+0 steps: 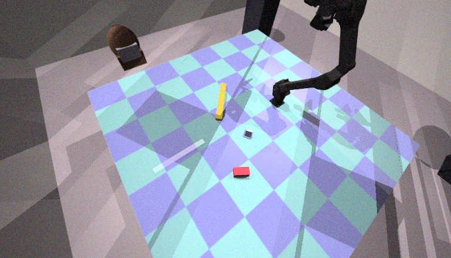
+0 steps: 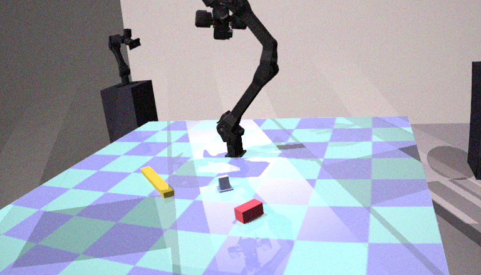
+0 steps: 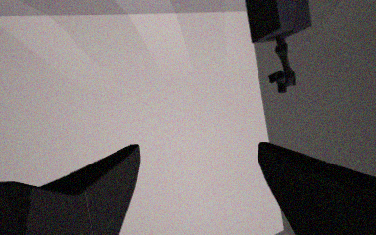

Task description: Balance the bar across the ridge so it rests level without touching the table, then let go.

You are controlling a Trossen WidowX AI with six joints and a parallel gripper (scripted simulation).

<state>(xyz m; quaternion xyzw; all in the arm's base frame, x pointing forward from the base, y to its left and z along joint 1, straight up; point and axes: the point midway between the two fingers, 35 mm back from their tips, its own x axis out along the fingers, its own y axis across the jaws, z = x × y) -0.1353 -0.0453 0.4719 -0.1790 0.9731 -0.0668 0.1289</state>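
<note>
The yellow bar lies 46 cm below my gripper tip, 43 cm ahead of it and 12 cm to the right of it. From my gripper tip the other things lie so: red block (60 cm ahead, 45 cm below, 25 cm to the left).
</note>
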